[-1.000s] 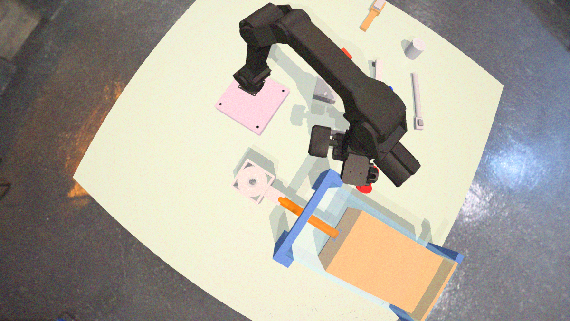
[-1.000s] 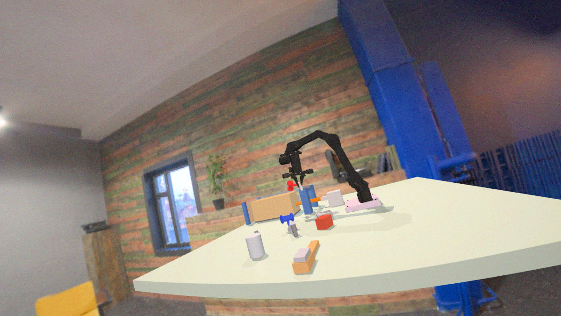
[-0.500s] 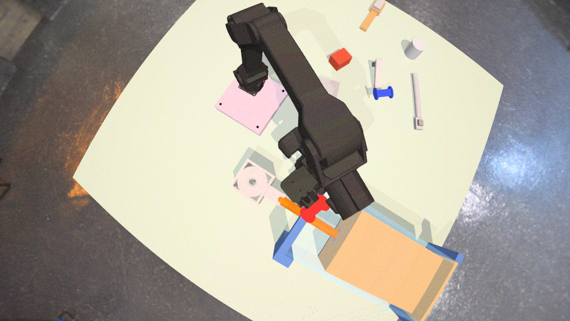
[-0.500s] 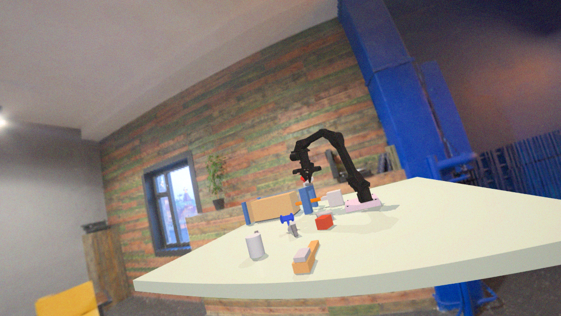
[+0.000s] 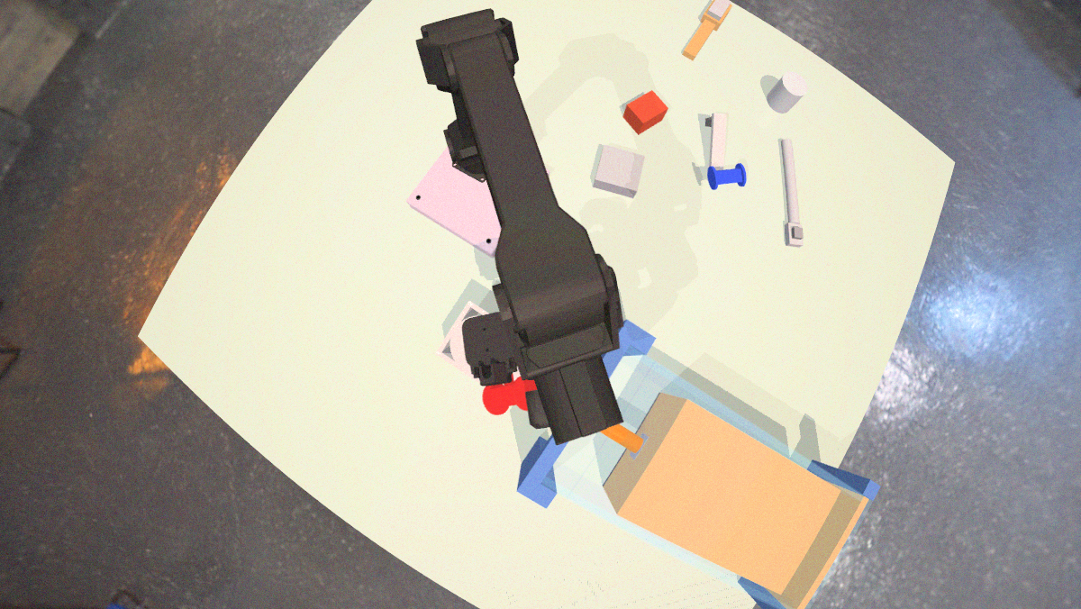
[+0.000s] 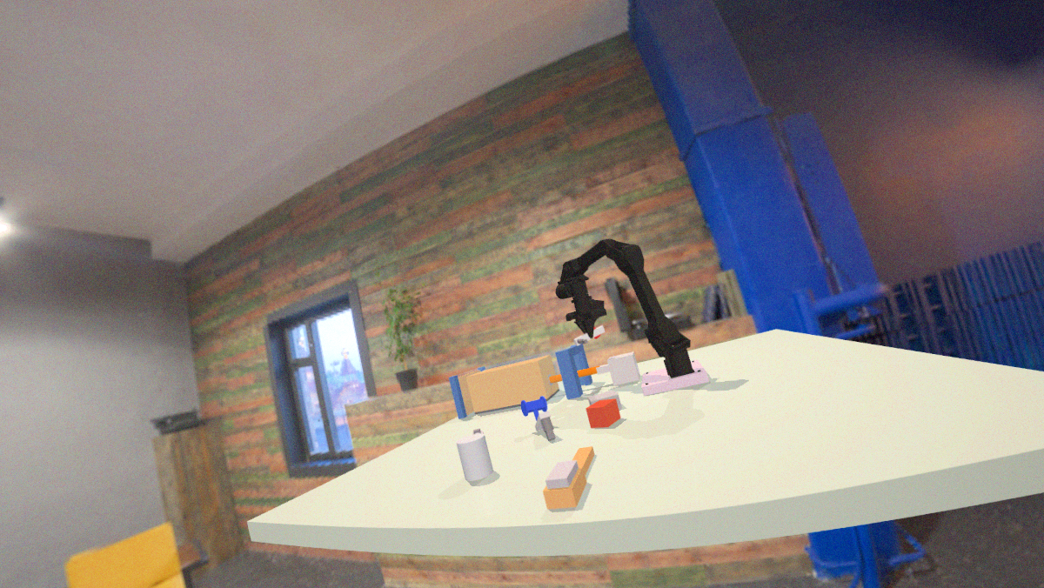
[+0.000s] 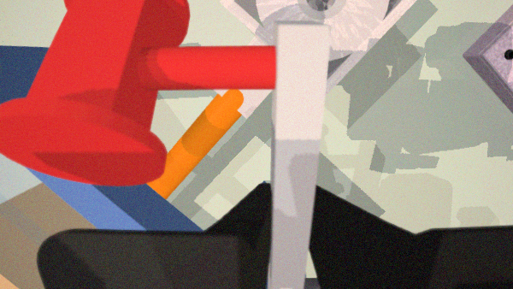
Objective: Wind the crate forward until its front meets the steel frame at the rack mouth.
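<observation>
Now: the grey winch 15 cm below my gripper tip, 10 cm behind it and 5 cm to the right of it. From my gripper tip the other things lie so: crank handle with red knob: 1 cm to the right, 1 cm above; then blue steel frame: 8 cm ahead, 7 cm below, 5 cm to the right; then clear-panelled guard cubby: 32 cm ahead, 6 cm below, 5 cm to the right.
</observation>
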